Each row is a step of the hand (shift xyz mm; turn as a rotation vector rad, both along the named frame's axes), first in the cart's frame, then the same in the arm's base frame.
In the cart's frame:
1: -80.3 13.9 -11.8 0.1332 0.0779 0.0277
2: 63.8 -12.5 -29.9 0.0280 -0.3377 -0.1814
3: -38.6 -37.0 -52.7 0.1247 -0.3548 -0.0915
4: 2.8 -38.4 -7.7 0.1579 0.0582 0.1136
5: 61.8 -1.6 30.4 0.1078 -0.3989 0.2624
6: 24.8 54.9 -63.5 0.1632 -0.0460 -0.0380
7: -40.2 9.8 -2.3 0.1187 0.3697 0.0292
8: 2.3 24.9 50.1 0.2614 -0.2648 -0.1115
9: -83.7 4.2 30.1 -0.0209 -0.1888 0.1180
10: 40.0 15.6 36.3 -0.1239 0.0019 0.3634
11: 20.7 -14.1 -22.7 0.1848 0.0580 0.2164
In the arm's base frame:
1: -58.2 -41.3 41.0 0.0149 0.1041 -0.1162
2: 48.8 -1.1 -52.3 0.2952 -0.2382 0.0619
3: 8.9 -72.4 17.9 0.3629 -0.1240 0.0521
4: 32.9 -16.2 14.0 0.0423 0.1826 -0.0780
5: 36.7 52.6 -25.2 0.3759 0.1579 0.2709
6: -27.3 -27.7 -78.4 0.1348 0.0261 -0.1064
7: -31.6 -16.8 20.9 -0.2289 0.1818 -0.2572
8: -20.5 50.8 11.6 0.3718 -0.0556 -0.0976
9: -53.9 -9.8 70.2 0.1356 0.0379 0.1737
10: 9.8 52.9 -16.3 -0.0877 0.2561 0.2723
11: 24.4 -14.3 -18.5 0.0547 0.2820 -0.0425

